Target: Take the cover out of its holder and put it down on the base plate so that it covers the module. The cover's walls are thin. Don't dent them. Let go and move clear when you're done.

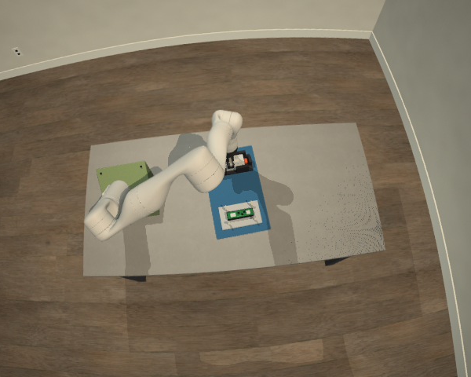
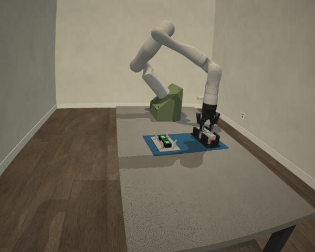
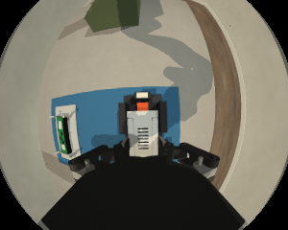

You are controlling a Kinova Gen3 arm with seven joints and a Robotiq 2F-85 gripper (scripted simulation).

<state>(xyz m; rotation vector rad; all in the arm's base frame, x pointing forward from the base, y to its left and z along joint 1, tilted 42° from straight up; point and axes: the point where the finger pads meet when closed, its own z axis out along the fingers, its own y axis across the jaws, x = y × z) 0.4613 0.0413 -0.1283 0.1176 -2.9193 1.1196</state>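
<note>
The white cover is 4 cm below my hand.
</note>
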